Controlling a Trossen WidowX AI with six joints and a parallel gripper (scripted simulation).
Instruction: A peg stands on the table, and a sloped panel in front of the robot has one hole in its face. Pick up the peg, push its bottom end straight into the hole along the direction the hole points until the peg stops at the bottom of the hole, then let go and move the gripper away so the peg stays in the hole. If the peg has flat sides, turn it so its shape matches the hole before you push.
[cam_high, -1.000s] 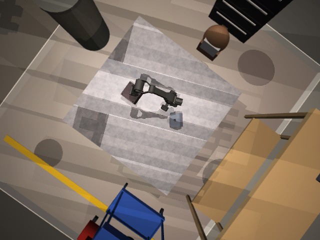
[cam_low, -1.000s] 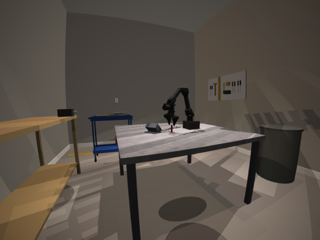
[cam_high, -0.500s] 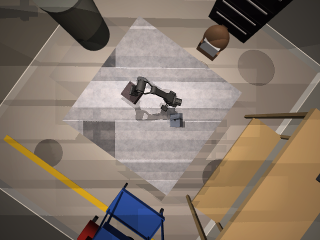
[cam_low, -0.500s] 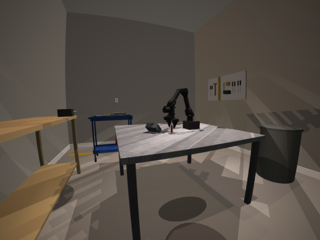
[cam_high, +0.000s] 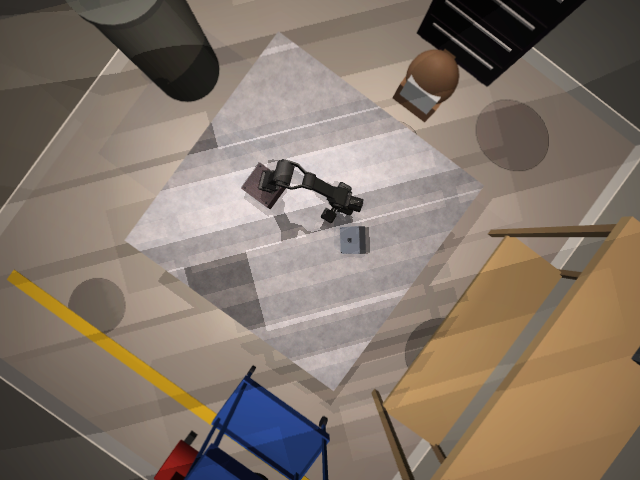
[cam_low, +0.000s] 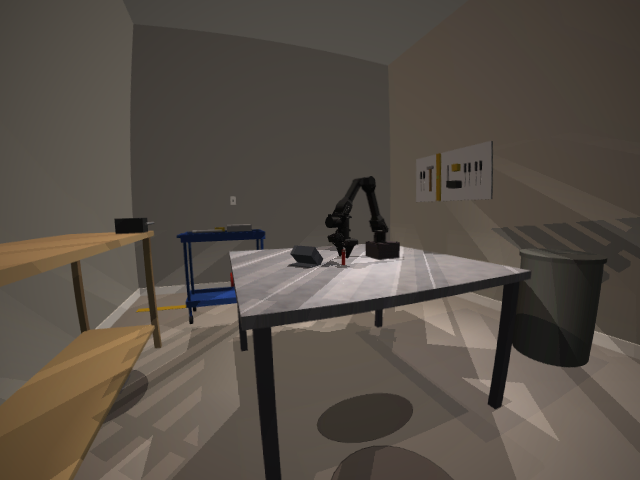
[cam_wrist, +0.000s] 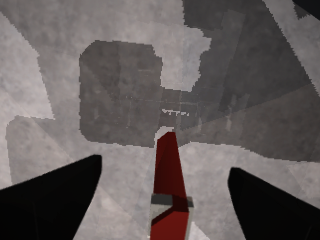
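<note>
Now: the grey sloped panel 17 cm ahead of my gripper tip and 10 cm to the right of it. Also, from my gripper tip: red peg: 2 cm above.
</note>
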